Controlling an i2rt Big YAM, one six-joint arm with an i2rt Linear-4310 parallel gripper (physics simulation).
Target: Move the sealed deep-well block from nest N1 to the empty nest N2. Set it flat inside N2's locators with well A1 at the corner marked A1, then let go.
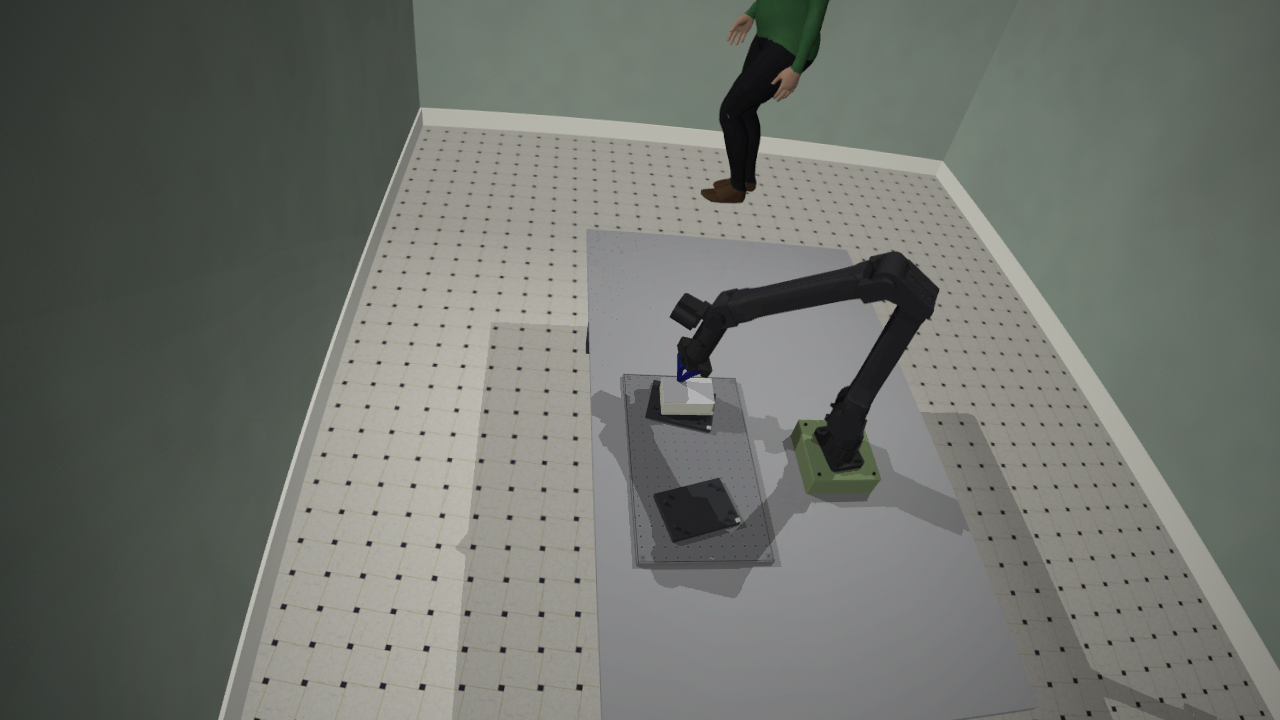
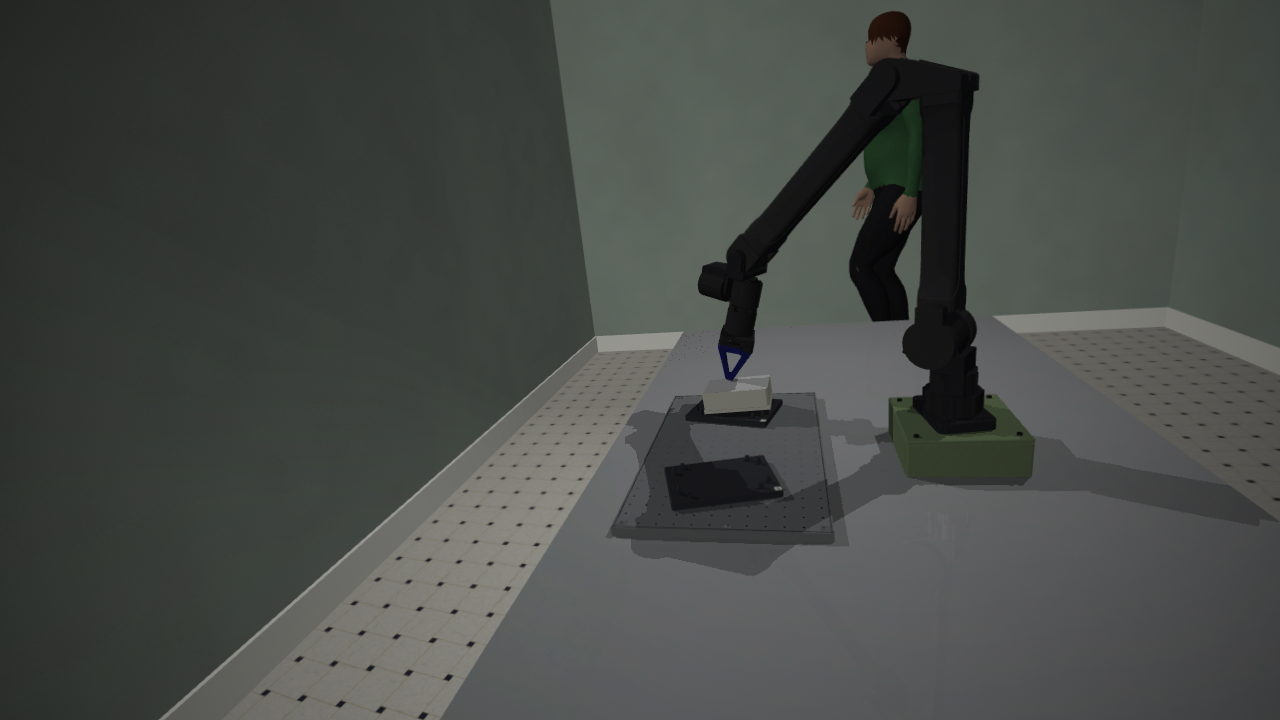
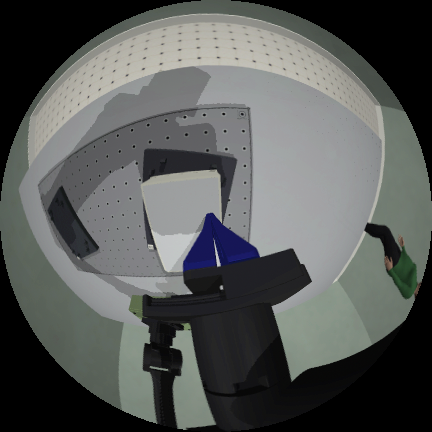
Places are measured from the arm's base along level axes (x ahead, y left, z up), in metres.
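Pixels of known places: gripper, fingertip midpoint: [image 1: 679, 381] [image 2: 728, 379] [image 3: 209, 216]; arm's base at its link origin: [image 1: 837, 449] [image 2: 951, 416] [image 3: 162, 322].
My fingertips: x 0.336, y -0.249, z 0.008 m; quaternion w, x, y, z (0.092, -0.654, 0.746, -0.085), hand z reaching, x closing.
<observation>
Ahead of a thing's pixels: the offset from my fingertips to its top centre. Level surfaces: height alone.
The pale, boxy deep-well block {0.014 m back, 0.032 m left, 0.005 m up} [image 1: 687, 400] [image 2: 738, 396] [image 3: 182, 207] sits on a dark nest {0.005 m back, 0.036 m left, 0.036 m down} [image 1: 654, 412] [image 2: 729, 418] [image 3: 175, 161] at the far end of the perforated plate. Whether it is fully seated is unclear. The other dark nest {0.040 m ahead, 0.327 m left, 0.036 m down} [image 1: 696, 510] [image 2: 723, 483] [image 3: 72, 222] holds no block and lies turned at the near end. Each nest has a small white corner mark; no lettering is readable. My gripper [image 1: 682, 379] [image 2: 730, 378] [image 3: 209, 216] is shut with nothing between its blue fingers. Its tips are at or just above the block's top, near one edge; contact is unclear.
The perforated plate {0.010 m ahead, 0.194 m left, 0.057 m down} [image 1: 707, 456] [image 2: 805, 474] [image 3: 235, 132] carries both nests on the grey table {0.071 m down} [image 1: 805, 617] [image 2: 895, 608] [image 3: 310, 150]. My green base block [image 1: 839, 485] [image 2: 971, 458] stands right of the plate. A person in green [image 1: 792, 26] [image 2: 886, 156] [image 3: 404, 272] stands beyond the table.
</observation>
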